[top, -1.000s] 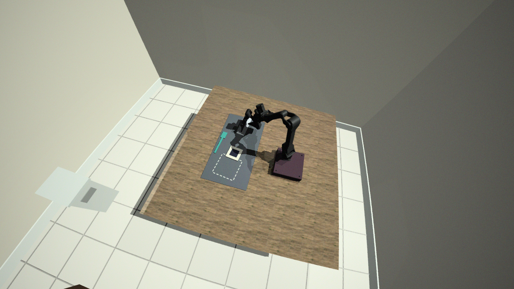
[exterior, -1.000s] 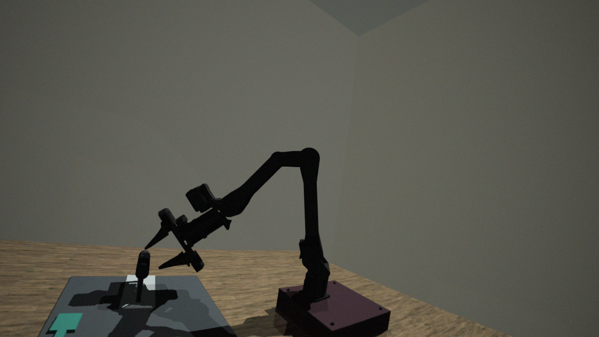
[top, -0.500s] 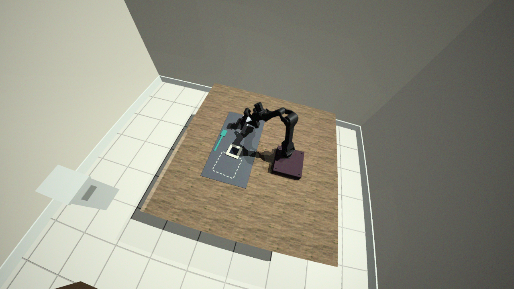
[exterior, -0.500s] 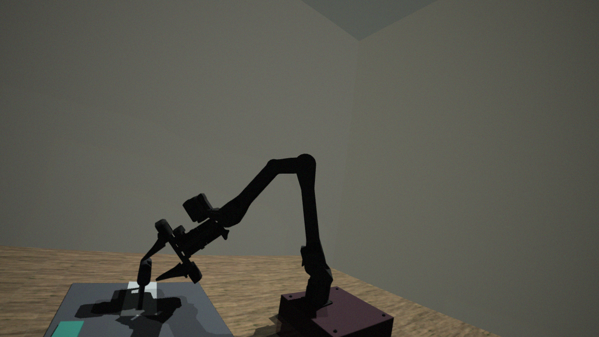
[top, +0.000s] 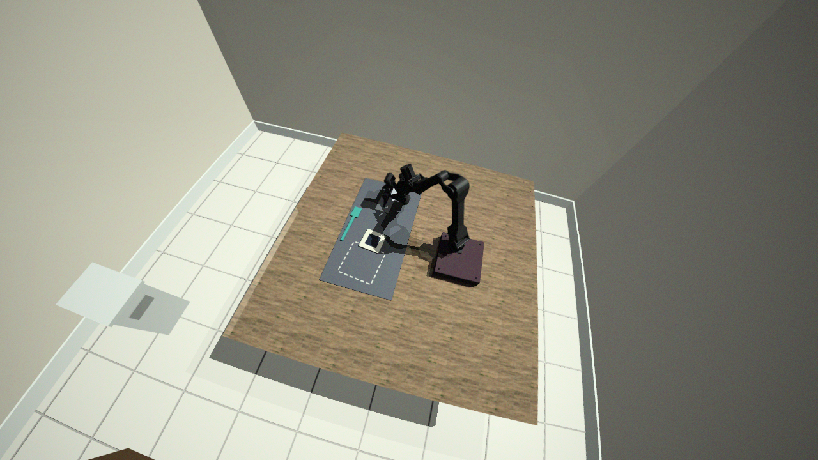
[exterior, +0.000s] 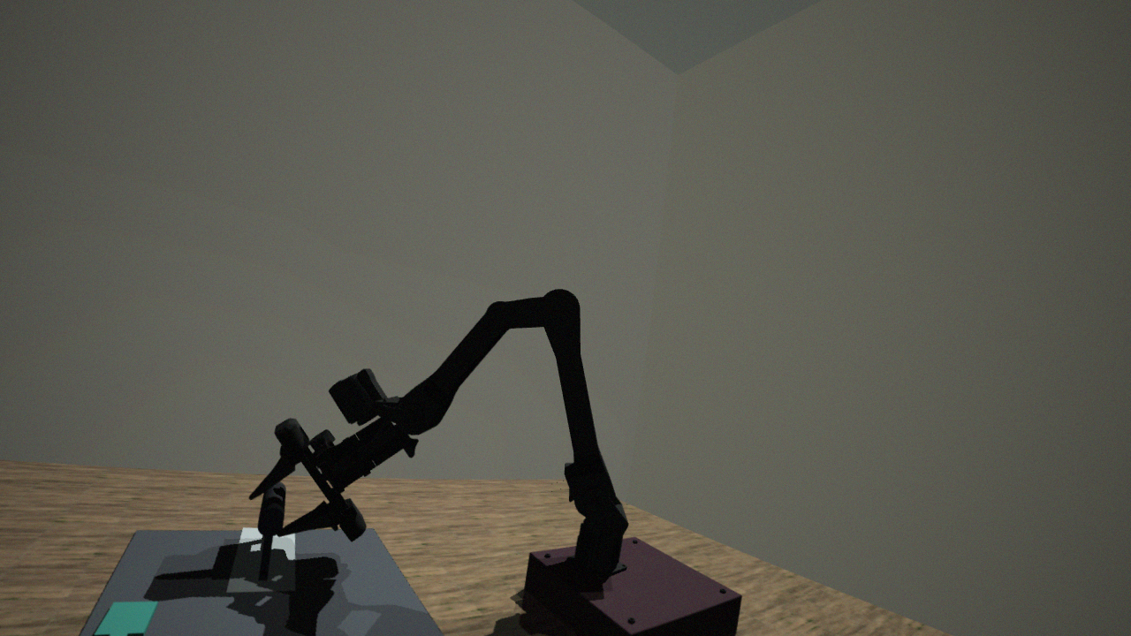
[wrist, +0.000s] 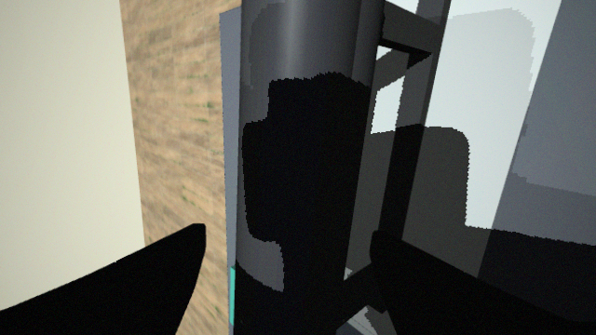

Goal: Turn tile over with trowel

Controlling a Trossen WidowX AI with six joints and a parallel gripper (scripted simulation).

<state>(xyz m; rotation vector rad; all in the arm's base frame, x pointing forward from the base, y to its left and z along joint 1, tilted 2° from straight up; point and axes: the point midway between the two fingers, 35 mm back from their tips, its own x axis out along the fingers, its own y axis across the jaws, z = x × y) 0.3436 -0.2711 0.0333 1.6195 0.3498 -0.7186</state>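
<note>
Right now my gripper tip is 270 mm to the right of the cream tile, 60 mm above it and 30 mm short of it. The rest, counted from my gripper tip: teal flat tool 160 mm to the left, 160 mm ahead, 60 mm below.
</note>
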